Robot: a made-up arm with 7 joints.
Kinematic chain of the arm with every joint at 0, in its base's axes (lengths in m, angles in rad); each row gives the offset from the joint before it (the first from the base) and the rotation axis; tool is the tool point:
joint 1: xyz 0 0 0.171 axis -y
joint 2: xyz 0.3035 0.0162 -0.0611 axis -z
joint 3: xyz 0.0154 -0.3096 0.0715 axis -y
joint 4: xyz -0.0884 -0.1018 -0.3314 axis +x
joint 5: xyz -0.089 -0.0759 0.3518 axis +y
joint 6: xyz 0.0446 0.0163 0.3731 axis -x
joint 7: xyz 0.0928 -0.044 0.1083 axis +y
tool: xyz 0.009 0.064 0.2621
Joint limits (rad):
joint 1: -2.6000..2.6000
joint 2: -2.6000..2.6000
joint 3: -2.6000..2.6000
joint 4: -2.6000..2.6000
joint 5: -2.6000..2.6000
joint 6: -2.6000..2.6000
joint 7: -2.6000..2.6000
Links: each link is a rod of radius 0.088 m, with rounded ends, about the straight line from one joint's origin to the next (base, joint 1, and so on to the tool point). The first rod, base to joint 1, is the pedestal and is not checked.
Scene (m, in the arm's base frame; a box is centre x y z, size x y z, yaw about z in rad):
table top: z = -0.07
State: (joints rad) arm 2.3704 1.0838 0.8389 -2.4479 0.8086 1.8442 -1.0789
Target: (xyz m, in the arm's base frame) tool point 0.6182 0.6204 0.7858
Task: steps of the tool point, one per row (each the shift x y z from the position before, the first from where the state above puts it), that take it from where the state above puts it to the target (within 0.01 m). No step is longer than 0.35 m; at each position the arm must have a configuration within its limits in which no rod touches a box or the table.
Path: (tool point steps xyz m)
1: 0.2512 0.1510 0.0293
2: 0.2049 0.2231 -0.0107
3: 0.1288 0.2792 -0.0438
4: 0.0302 0.3090 -0.0667
5: -0.0782 0.3048 -0.0802

